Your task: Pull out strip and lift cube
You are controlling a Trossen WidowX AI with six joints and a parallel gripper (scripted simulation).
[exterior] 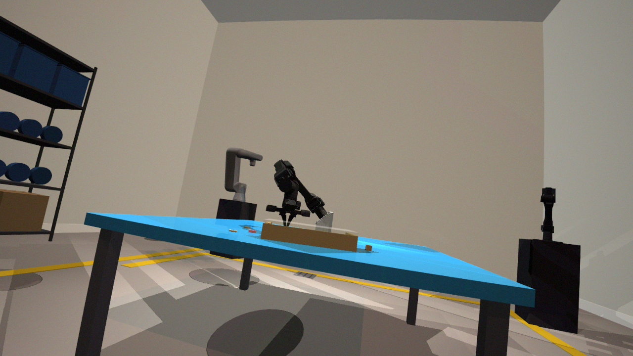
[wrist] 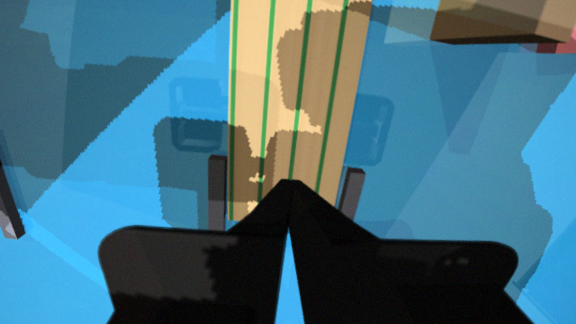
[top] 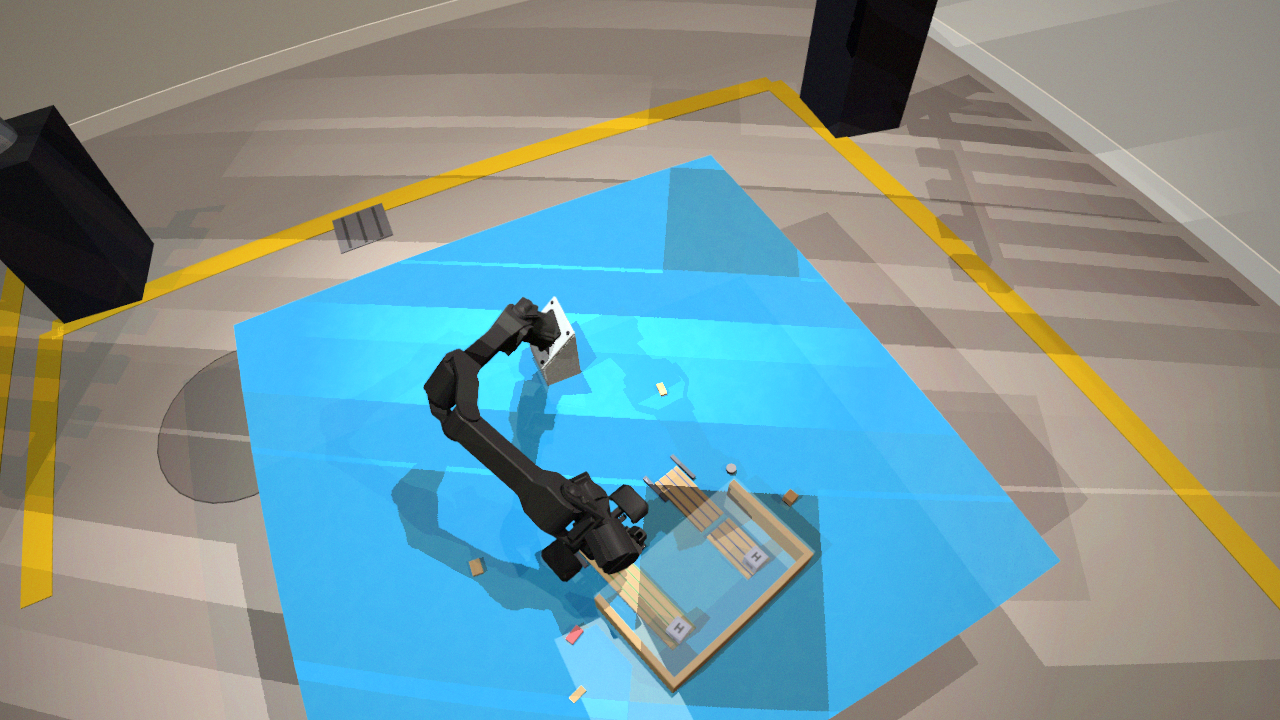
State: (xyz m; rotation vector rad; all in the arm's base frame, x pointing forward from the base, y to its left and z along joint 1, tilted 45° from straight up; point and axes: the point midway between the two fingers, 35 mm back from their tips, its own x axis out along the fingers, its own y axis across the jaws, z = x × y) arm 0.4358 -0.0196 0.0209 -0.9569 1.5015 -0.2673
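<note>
Right now the strip is 80 mm ahead of my gripper tip, 40 mm to the left of it and 20 mm below it. From my gripper tip the other things lie so: brown cube: 20 mm ahead, 360 mm to the left, 10 mm below; then red piece: 130 mm ahead, 80 mm to the right, 10 mm below.
</note>
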